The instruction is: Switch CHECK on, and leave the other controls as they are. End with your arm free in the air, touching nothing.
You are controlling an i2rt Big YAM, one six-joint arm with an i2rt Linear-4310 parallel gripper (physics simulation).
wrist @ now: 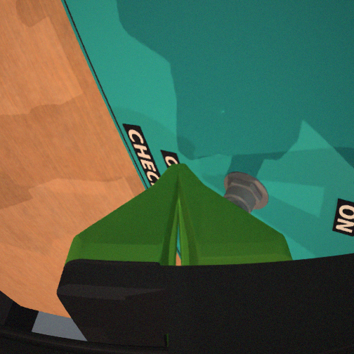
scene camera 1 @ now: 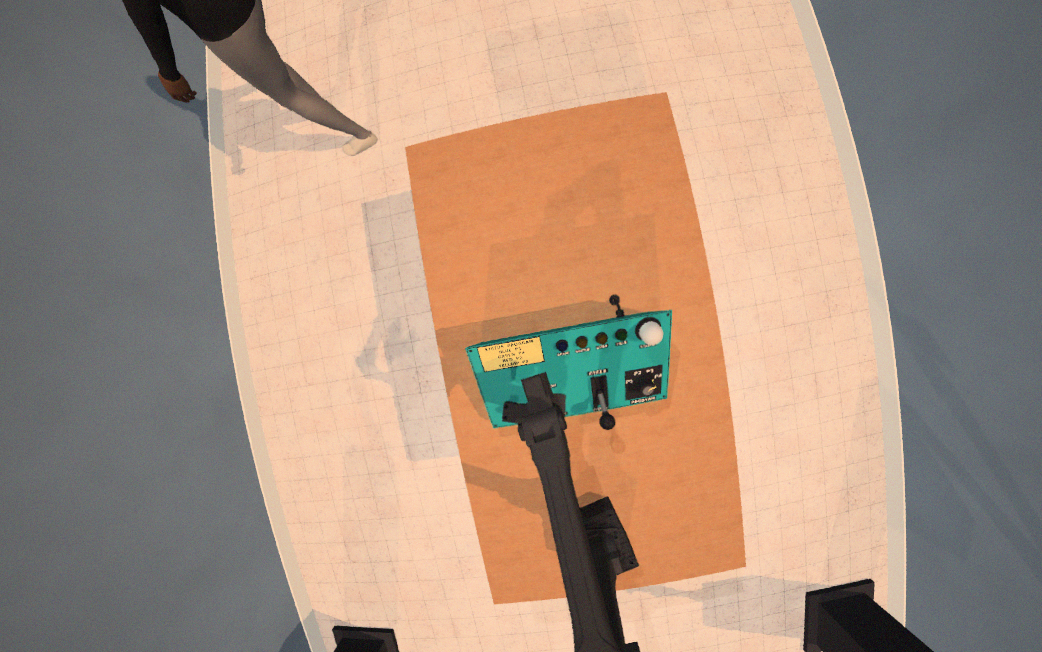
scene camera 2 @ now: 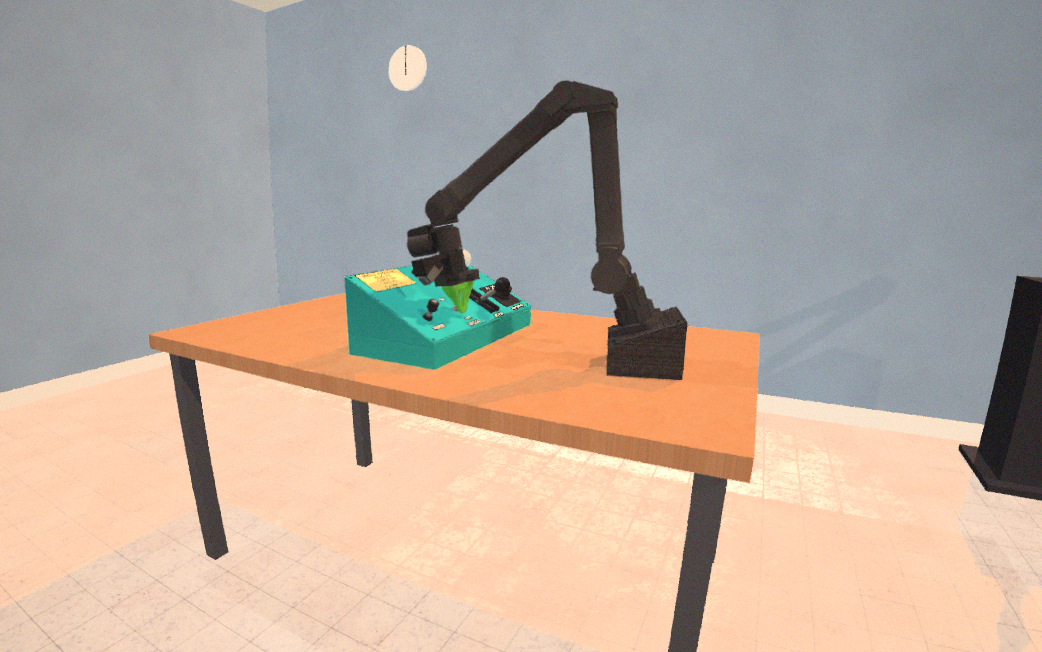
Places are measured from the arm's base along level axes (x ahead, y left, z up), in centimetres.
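Pixels of known places: gripper, fingertip midpoint: (scene camera 2: 463, 312); arm's base, origin of the base link: (scene camera 1: 598, 543) (scene camera 2: 638, 325).
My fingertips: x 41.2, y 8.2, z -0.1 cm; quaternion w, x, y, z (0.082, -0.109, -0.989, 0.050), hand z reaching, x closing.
Observation:
For each thing: its top centre in the pictures, then the offset to it from my fingertips. "*": a spot on its surface instead.
- black-knobbed switch, middle of its top: (scene camera 2: 429, 298) dz +4.9, dx +1.6, dy +11.1 cm
- ball-ended lever, middle of its top: (scene camera 2: 502, 277) (scene camera 1: 609, 424) dz +7.4, dx -3.3, dy -13.2 cm
- rotary knob, middle of its top: (scene camera 1: 648, 391) dz +4.0, dx +2.7, dy -24.9 cm
- white round knob, surface spot: (scene camera 1: 650, 332) * dz +12.5, dx +18.3, dy -24.0 cm
- small crank, surface spot: (scene camera 1: 614, 300) * dz -7.7, dx +27.3, dy -21.7 cm
The teal control panel (scene camera 1: 576, 395) (scene camera 2: 384, 322) (wrist: 150, 90) stands on the table. In the wrist view, the CHECK label (wrist: 141, 152) is partly covered by my fingers, and the OFF label (wrist: 170, 159) mostly is. The ON label (wrist: 345, 217) is at the right edge. The CHECK switch (wrist: 245, 190) shows its metal nut and lower stem between the labels; the rest is hidden behind the right finger, so its tilt cannot be told. My gripper (scene camera 2: 461, 309) (wrist: 177, 175) is shut and empty, its green tips low over the panel, beside the switch on the OFF side. Contact cannot be told.
A black-knobbed switch (scene camera 2: 432, 306) stands nearer the panel's left end. A ball-ended lever (scene camera 1: 607, 421) (scene camera 2: 501, 287), a rotary knob (scene camera 1: 649, 389), a white round knob (scene camera 1: 650, 332) and several dark lamps are on the panel. A small crank (scene camera 1: 614, 300) sticks out behind. A person's leg (scene camera 1: 284, 84) shows beyond the table.

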